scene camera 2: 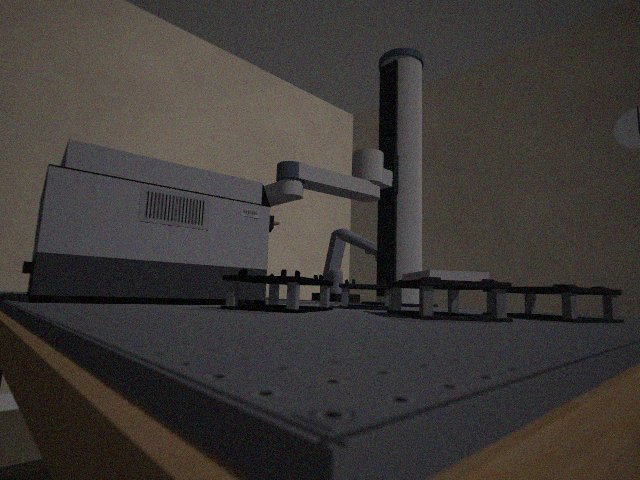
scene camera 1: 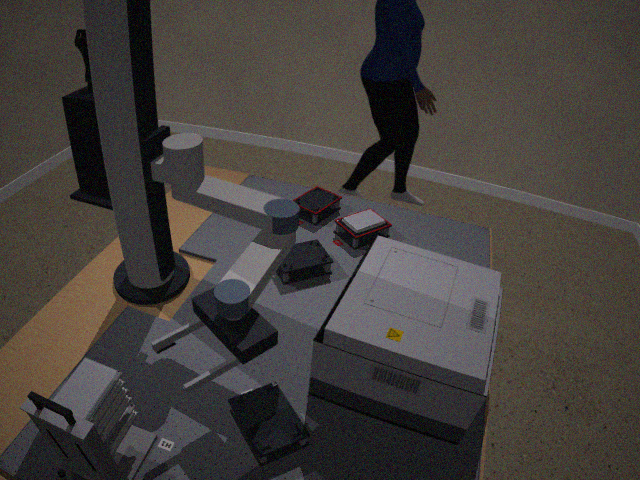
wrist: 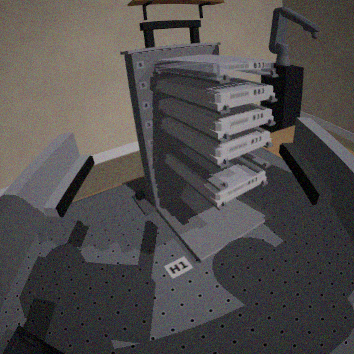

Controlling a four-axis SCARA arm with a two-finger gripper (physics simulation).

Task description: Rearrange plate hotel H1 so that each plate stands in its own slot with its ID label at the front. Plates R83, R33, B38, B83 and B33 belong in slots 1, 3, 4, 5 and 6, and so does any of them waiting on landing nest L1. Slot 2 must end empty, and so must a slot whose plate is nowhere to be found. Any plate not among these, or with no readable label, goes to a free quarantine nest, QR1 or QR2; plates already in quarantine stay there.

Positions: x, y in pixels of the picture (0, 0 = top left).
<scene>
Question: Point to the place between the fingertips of my gripper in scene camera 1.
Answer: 168, 367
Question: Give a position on a plate R33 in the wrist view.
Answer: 246, 140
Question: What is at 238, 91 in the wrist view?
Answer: A plate B83.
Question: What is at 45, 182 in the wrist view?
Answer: My gripper.
</scene>
